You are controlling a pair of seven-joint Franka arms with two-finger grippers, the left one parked.
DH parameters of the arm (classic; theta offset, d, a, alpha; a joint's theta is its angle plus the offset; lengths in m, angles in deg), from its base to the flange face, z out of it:
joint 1: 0 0.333 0 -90
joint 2: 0 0 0 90
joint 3: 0 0.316 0.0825 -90
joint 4: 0 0 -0.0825 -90
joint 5: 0 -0.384 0 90
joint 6: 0 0 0.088 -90
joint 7: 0 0.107 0 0
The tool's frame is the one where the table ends.
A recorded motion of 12 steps. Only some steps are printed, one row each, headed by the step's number.
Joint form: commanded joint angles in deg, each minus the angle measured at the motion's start. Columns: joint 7, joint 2, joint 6, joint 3, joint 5, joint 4, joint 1.
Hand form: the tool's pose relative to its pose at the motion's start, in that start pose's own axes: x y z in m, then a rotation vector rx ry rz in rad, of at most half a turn. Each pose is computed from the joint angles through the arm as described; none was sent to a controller.
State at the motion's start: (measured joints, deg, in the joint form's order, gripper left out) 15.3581 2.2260 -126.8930 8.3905 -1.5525 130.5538 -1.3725
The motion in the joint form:
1: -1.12 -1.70 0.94 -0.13 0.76 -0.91 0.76
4: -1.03 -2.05 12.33 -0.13 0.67 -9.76 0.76
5: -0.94 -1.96 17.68 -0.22 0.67 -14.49 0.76
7: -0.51 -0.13 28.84 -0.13 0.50 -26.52 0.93
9: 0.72 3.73 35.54 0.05 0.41 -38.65 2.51
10: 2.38 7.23 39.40 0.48 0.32 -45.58 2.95
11: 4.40 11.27 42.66 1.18 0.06 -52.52 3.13
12: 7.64 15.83 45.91 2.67 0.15 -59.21 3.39
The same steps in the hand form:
1: -0.0010 -0.0057 -0.0204 -0.0076 0.0317 -0.0388
4: 0.0109 -0.0115 -0.0773 -0.0162 -0.0057 -0.0382
5: 0.0157 -0.0131 -0.1074 -0.0186 -0.0178 -0.0361
7: 0.0263 -0.0207 -0.1740 -0.0158 -0.0358 -0.0356
9: 0.0386 -0.0422 -0.2277 -0.0003 -0.0121 -0.0478
10: 0.0491 -0.0526 -0.2447 0.0068 -0.0221 -0.0350
11: 0.0618 -0.0628 -0.2559 0.0199 -0.0331 -0.0156
12: 0.0734 -0.0789 -0.2582 0.0266 -0.0569 0.0118

